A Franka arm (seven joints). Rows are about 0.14 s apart.
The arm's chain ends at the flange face. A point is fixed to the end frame.
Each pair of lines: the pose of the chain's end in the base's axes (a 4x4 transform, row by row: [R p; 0 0 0 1], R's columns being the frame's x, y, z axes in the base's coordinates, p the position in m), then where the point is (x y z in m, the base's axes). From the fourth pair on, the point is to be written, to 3 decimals.
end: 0.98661 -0.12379 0.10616 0.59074; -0.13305 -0.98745 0.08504 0.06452; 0.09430 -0.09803 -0.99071 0.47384; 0 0 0 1
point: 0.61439 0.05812 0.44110
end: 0.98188 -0.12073 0.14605 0.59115; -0.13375 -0.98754 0.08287 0.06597; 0.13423 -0.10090 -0.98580 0.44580; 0 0 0 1
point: 0.61609 0.05948 0.41405
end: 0.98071 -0.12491 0.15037 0.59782; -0.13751 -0.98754 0.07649 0.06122; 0.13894 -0.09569 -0.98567 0.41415; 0 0 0 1
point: 0.62286 0.05443 0.38254
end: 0.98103 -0.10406 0.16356 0.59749; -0.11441 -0.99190 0.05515 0.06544; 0.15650 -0.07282 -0.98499 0.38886; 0 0 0 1
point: 0.623 0.058 0.358
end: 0.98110 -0.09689 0.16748 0.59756; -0.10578 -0.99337 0.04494 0.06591; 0.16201 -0.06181 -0.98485 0.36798; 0 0 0 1
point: 0.623 0.059 0.337
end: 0.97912 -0.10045 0.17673 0.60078; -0.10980 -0.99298 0.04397 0.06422; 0.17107 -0.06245 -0.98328 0.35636; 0 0 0 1
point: 0.627 0.057 0.326
